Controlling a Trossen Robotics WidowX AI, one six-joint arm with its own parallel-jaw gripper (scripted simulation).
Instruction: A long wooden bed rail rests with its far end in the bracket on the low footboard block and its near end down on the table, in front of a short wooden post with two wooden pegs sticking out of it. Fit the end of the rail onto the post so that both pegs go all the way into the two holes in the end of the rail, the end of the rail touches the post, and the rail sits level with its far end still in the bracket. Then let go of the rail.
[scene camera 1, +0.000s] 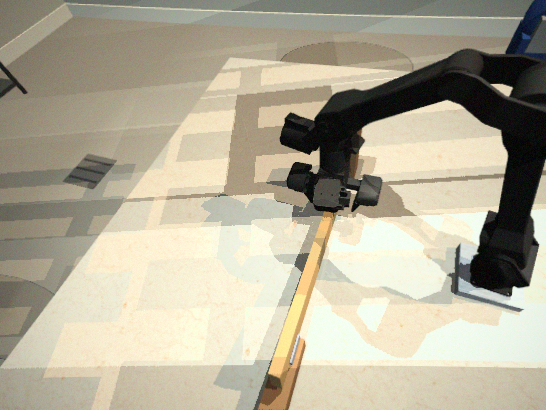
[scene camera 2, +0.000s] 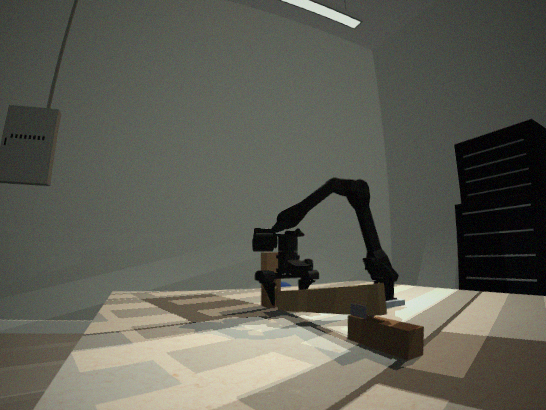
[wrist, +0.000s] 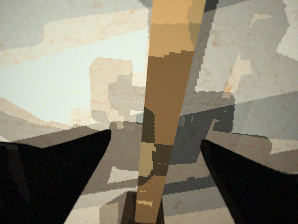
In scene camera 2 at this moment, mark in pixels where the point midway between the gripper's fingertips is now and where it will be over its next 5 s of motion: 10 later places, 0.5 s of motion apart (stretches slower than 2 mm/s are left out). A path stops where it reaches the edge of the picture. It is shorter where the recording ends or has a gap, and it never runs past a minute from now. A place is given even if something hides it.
My gripper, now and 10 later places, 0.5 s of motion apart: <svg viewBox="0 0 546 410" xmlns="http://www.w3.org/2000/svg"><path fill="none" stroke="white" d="M287 304L288 306L289 306L289 304L289 302L288 299L288 297L288 294L288 292L288 290L288 291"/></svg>
